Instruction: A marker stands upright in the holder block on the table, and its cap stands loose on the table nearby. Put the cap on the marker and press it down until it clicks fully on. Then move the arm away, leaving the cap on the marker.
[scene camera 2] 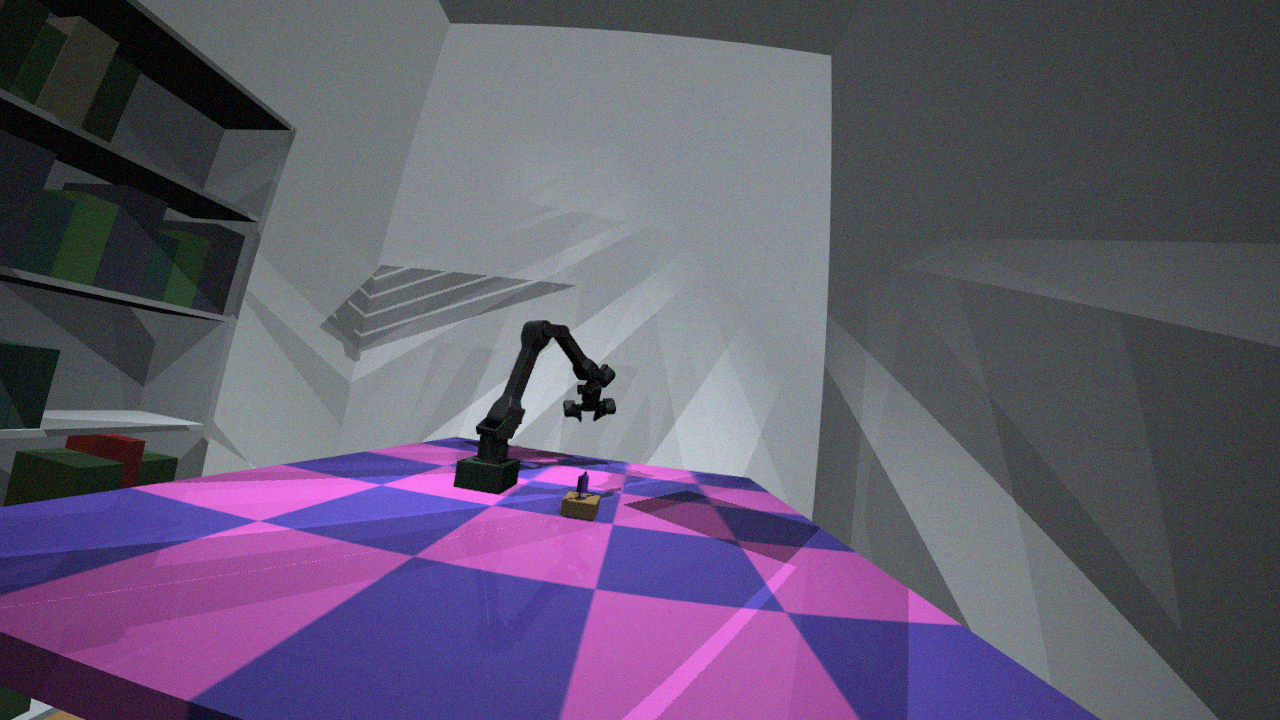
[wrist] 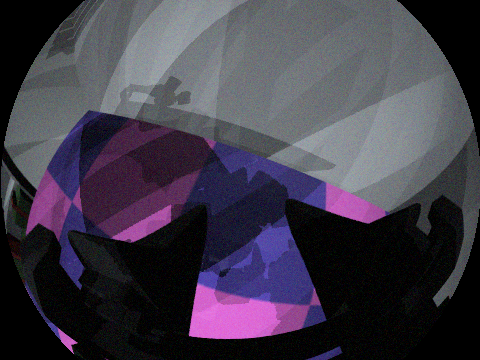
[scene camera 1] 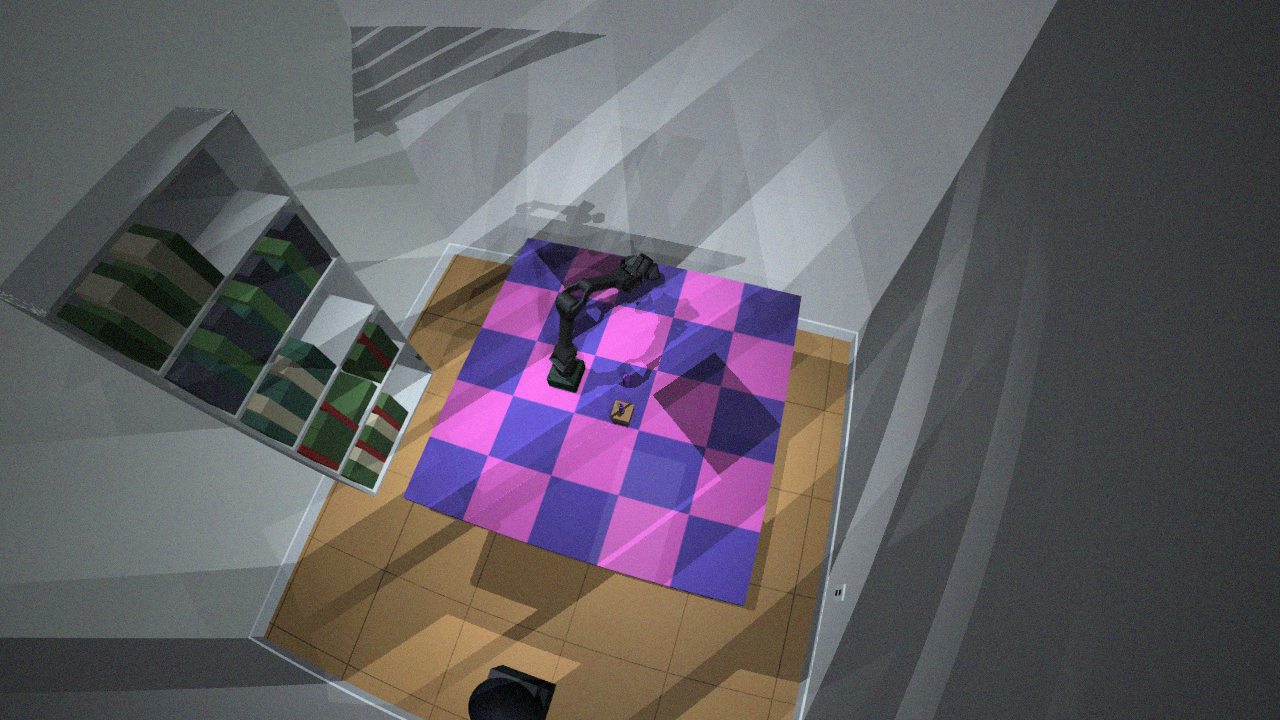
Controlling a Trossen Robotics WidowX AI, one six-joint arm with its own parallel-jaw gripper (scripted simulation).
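I can see my gripper [scene camera 2: 587,421], and the wrist view gives me that same gripper [wrist: 246,209] as well.
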